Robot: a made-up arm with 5 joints.
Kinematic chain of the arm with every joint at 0, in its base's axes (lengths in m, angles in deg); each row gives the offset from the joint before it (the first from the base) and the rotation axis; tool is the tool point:
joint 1: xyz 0 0 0.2 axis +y
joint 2: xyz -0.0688 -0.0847 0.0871 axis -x
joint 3: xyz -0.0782 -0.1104 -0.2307 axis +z
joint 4: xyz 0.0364 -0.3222 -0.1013 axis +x
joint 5: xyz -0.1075 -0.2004 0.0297 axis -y
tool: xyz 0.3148 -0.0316 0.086
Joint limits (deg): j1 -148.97..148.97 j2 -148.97..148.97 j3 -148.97..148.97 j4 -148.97..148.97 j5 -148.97..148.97
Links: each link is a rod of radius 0.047 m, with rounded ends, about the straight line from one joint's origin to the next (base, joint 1, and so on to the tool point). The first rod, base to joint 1, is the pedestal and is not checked.
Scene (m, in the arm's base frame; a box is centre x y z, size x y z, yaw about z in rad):
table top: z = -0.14
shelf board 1: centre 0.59 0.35 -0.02 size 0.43 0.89 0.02 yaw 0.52
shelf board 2: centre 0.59 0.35 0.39 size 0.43 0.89 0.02 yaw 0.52
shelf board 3: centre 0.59 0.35 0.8 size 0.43 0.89 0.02 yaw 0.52
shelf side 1: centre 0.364 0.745 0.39 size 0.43 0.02 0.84 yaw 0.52
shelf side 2: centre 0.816 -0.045 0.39 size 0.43 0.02 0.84 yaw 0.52
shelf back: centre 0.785 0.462 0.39 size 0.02 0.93 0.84 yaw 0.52
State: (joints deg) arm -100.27 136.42 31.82 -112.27 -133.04
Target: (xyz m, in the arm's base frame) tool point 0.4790 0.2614 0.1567
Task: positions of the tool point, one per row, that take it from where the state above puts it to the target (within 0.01 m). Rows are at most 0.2 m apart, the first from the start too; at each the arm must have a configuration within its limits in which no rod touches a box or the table.
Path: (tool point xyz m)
1: -0.5086 0.3604 0.2056
2: -0.4438 0.3561 0.3709
3: -0.3312 0.3462 0.4962
4: -0.1896 0.3309 0.5695
5: -0.0403 0.3104 0.5868
6: 0.0967 0.2852 0.5519
7: 0.2047 0.2559 0.4755
8: 0.2732 0.2228 0.3728
9: 0.2981 0.1869 0.2610
10: 0.2823 0.1488 0.1567
11: 0.3465 0.1896 0.1437
12: 0.4129 0.2274 0.1437
13: 0.4790 0.2614 0.1566

